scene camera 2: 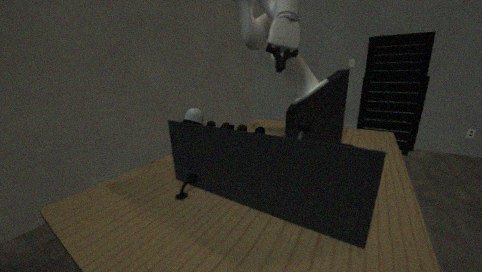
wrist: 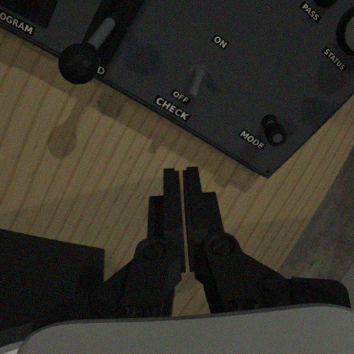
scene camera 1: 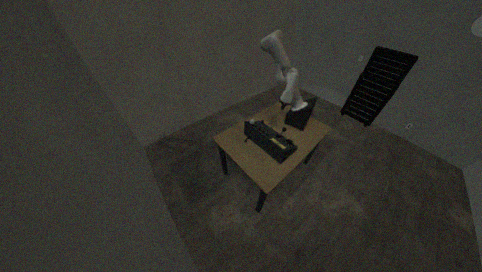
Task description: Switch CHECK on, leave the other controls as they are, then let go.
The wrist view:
my gripper: 181,190
black ball-topped lever: 78,63
